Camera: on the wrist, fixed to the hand. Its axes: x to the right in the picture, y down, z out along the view.
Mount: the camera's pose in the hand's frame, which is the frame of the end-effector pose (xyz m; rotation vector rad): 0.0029 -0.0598 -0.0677 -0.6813 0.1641 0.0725
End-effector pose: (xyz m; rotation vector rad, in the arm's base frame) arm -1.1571 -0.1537 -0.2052 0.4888 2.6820 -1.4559
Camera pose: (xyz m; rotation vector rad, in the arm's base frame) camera -1.1706 -0.1274 -0.1198 0.6454 2.9954 -0.4301
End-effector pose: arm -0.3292 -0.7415 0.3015 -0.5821 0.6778 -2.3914
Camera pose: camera -0.3923 -0.6791 0.2845 -0.6129 1.5803 -2.1229
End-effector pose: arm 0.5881 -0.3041 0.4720 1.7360 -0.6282 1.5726
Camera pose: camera 0.5898 -0.2140 0.4655 1.0763 -1.0079 1.3142
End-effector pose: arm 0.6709 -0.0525 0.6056 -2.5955 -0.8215 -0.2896
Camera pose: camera 0.6330 -0.0357 0.6859 2.7902 0.5702 0.7796
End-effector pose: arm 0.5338 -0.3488 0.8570 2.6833 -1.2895 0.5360
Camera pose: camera 0.5639 -0.2960 0.9239 1.9997 -1.2401 0.2486
